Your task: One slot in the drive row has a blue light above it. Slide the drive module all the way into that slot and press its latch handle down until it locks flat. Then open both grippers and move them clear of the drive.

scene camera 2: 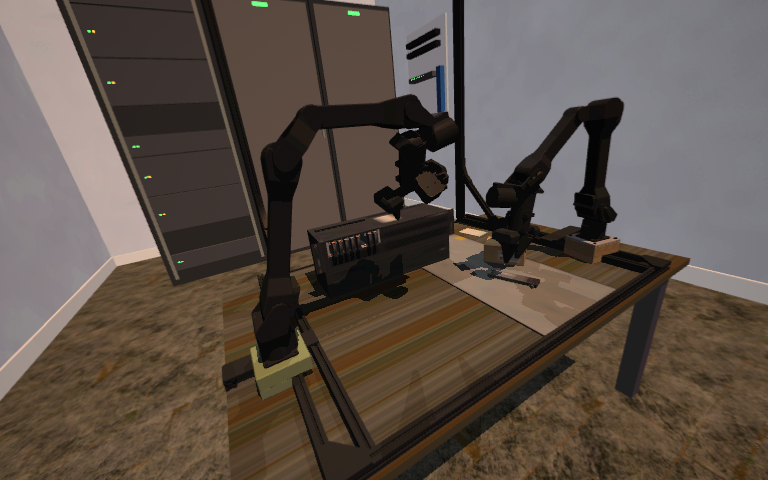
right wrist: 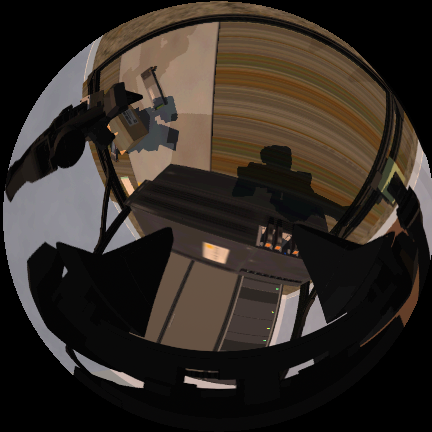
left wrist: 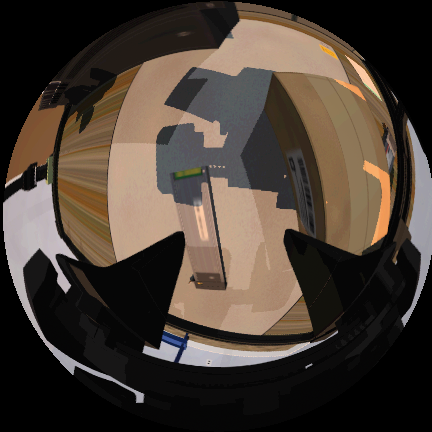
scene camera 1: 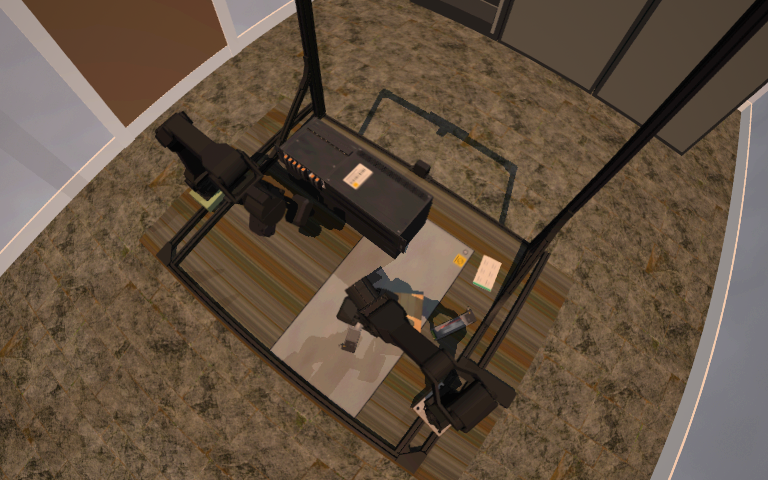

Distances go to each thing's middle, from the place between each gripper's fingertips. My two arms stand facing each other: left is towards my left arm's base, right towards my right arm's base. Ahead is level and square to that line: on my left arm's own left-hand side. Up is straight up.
I see the drive module [left wrist: 191,189] 30 mm to the right of my left hand, 30 mm below it and 30 mm ahead of it. Round my left hand: grey mat [scene camera 1: 433,259] 70 mm behind, 40 mm to the right, 40 mm below.
My right gripper is now 250 mm to the right of the grey mat and 240 mm above it. The rest, counted from my right hand: drive module (260 mm to the left, 240 mm below, 100 mm ahead).
